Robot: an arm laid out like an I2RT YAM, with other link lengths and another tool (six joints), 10 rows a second.
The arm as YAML. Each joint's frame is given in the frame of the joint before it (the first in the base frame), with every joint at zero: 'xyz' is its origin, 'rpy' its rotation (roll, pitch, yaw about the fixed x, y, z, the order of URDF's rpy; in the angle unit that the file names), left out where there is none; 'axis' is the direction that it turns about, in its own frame. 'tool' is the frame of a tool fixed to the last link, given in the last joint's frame.
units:
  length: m
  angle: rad
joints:
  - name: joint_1
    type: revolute
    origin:
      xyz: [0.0, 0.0, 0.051]
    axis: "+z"
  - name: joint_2
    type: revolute
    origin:
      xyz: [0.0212, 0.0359, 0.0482]
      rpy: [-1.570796, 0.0, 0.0]
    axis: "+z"
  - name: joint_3
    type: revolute
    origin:
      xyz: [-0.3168, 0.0, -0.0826]
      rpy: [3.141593, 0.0, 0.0]
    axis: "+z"
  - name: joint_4
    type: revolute
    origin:
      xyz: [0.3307, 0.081, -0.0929]
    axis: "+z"
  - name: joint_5
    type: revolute
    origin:
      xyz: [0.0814, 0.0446, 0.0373]
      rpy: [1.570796, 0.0, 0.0]
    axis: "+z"
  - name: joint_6
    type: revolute
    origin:
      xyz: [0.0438, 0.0, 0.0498]
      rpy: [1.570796, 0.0, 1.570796]
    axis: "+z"
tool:
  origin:
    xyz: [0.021, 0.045, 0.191]
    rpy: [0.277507, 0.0, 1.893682]
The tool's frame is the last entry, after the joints.
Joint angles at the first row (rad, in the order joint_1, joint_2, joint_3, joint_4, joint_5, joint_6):
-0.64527, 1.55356, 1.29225, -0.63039, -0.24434, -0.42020
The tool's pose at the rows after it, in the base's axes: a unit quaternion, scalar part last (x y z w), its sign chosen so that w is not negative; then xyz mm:
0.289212 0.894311 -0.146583 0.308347 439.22 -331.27 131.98
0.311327 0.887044 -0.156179 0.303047 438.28 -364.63 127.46
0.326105 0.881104 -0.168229 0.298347 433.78 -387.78 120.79
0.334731 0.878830 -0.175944 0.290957 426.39 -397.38 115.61
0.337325 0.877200 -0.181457 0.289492 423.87 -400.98 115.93
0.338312 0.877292 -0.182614 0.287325 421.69 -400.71 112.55
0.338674 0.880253 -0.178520 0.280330 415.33 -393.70 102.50
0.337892 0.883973 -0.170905 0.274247 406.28 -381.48 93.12
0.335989 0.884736 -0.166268 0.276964 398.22 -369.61 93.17
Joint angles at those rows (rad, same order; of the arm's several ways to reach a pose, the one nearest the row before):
-0.69751, 1.63252, 1.36128, -0.62770, -0.23860, -0.41103
-0.73987, 1.69700, 1.41889, -0.62122, -0.22946, -0.40684
-0.76735, 1.73322, 1.43986, -0.60367, -0.21191, -0.40647
-0.78146, 1.74314, 1.43986, -0.60063, -0.19589, -0.40685
-0.78451, 1.74317, 1.43988, -0.59834, -0.18521, -0.40723
-0.78527, 1.74085, 1.42882, -0.59263, -0.18139, -0.40723
-0.78525, 1.72790, 1.39257, -0.58651, -0.18329, -0.40721
-0.78528, 1.69928, 1.34108, -0.58232, -0.19284, -0.40761
-0.78527, 1.65464, 1.29149, -0.57661, -0.20428, -0.40837

